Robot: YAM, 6 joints.
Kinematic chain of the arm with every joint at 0, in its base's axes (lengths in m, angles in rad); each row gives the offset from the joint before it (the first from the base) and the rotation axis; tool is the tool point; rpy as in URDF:
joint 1: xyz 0 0 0.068 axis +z
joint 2: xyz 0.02 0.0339 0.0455 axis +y
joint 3: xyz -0.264 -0.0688 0 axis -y
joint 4: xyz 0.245 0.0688 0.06 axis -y
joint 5: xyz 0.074 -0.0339 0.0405 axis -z
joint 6: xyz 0.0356 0 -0.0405 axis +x
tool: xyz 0 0 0 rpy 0 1.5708 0
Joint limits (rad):
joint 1: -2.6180..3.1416
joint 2: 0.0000..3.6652
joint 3: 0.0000..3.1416
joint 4: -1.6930..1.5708
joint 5: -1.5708..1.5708
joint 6: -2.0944..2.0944
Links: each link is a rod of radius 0.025 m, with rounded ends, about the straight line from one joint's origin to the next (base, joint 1, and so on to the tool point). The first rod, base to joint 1, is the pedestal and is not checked.
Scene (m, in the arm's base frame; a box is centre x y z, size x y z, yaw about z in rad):
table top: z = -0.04
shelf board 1: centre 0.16 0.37 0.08 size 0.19 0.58 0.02 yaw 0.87
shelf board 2: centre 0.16 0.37 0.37 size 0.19 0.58 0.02 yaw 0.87
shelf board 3: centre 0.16 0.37 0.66 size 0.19 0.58 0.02 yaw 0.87
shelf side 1: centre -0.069 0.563 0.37 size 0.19 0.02 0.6 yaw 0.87
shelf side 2: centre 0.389 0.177 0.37 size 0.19 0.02 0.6 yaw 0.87
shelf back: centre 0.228 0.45 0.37 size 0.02 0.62 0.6 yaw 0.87
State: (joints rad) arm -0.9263 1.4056 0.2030 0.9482 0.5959 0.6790
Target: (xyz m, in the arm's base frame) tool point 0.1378 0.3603 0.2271
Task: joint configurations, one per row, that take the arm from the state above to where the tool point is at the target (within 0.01 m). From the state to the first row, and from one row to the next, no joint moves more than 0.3 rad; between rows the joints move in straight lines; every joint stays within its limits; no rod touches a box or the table.
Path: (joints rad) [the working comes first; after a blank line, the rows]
Joints at the target: 1.2380 1.7869 0.9036 0.9484 0.3600 0.6790
Straight joint move there: touches shelf side 2.

1: -0.6284 1.3814 0.2123 0.7974 0.6981 0.5632
2: -0.3305 1.3572 0.2217 0.6466 0.8003 0.4473
3: -0.0326 1.3331 0.2310 0.4958 0.9025 0.3315
4: 0.2653 1.3089 0.2404 0.3449 1.0047 0.2157
5: 0.5632 1.2847 0.2497 0.1941 1.1069 0.0998
6: 0.8611 1.2605 0.2591 0.0433 1.2091 -0.0160
7: 0.9553 1.3921 0.4202 0.2696 0.9968 0.1577
8: 1.0496 1.5237 0.5814 0.4959 0.7845 0.3315
9: 1.1438 1.6553 0.7425 0.7221 0.5723 0.5052
10: 1.2380 1.7869 0.9036 0.9484 0.3600 0.6790

